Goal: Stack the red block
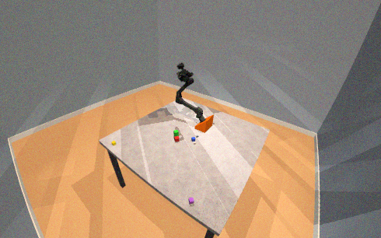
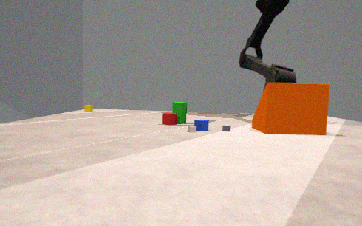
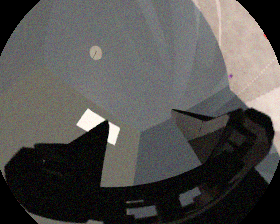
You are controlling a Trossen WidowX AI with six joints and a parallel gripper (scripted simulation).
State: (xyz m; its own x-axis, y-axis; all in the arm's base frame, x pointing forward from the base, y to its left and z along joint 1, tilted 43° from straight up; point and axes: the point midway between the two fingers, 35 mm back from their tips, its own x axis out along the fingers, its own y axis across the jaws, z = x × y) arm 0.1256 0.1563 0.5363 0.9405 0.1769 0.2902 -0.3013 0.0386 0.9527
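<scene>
Right now the red block is 580 mm below my gripper tip, 240 mm ahead of it and 130 mm to the left of it. Round my gripper tip: small white cube: 590 mm below, 300 mm to the left, 190 mm ahead; small grey cube: 590 mm below, 280 mm to the left, 80 mm ahead; blue cube: 580 mm below, 270 mm to the left, 160 mm ahead.
</scene>
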